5 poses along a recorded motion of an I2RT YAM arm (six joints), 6.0 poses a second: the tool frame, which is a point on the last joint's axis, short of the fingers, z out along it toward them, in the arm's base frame.
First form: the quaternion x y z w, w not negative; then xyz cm.
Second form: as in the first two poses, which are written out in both.
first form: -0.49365 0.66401 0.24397 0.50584 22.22 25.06 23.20
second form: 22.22 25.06 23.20 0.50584 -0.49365 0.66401 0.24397
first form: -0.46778 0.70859 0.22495 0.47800 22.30 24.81 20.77
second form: 22.30 24.81 20.77 0.47800 -0.46778 0.70859 0.22495
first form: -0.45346 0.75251 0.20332 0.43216 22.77 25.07 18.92
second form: 22.77 25.07 18.92 0.43216 -0.45346 0.75251 0.20332
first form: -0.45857 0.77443 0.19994 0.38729 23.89 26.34 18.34
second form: 23.89 26.34 18.34 0.38729 -0.45857 0.77443 0.19994
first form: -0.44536 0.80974 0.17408 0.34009 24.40 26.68 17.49
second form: 24.40 26.68 17.49 0.34009 -0.44536 0.80974 0.17408
